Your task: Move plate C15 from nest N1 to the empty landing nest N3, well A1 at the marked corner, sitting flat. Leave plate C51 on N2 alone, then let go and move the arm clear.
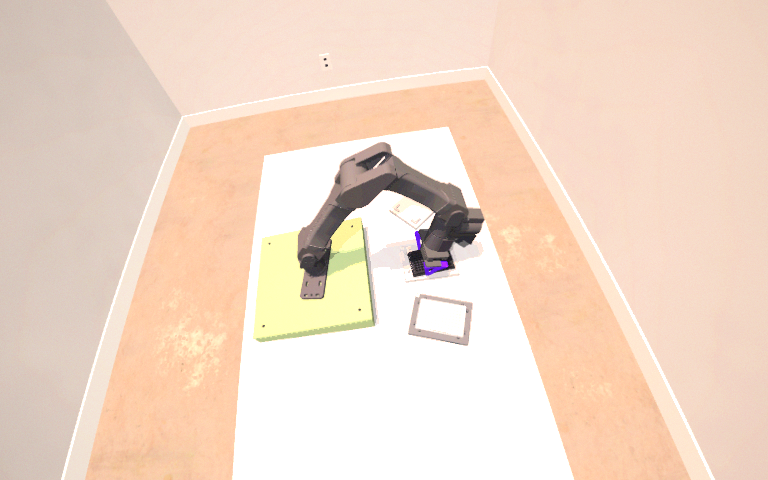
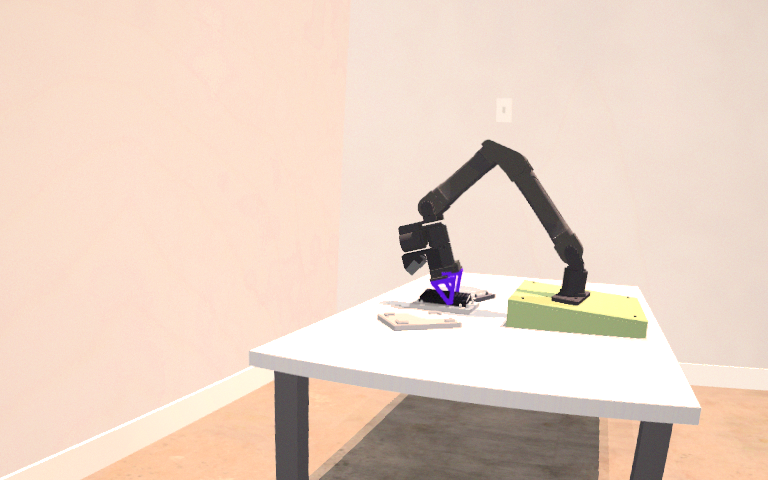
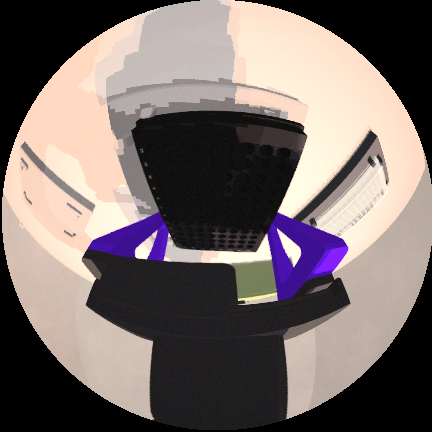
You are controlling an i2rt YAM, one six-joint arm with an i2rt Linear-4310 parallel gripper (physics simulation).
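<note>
My gripper is shut on the black plate C15, with a blue finger on each side. The plate lies over the pale middle nest, lined up with it, very low on it or just above it; contact and full seating are hidden. White plate C51 sits in the grey nest. Another pale nest is empty. Nest labels and the A1 mark are not legible.
The arm arches from the green base block over the white table. The grey nest with C51 and the empty pale nest stand close on opposite sides of the middle nest.
</note>
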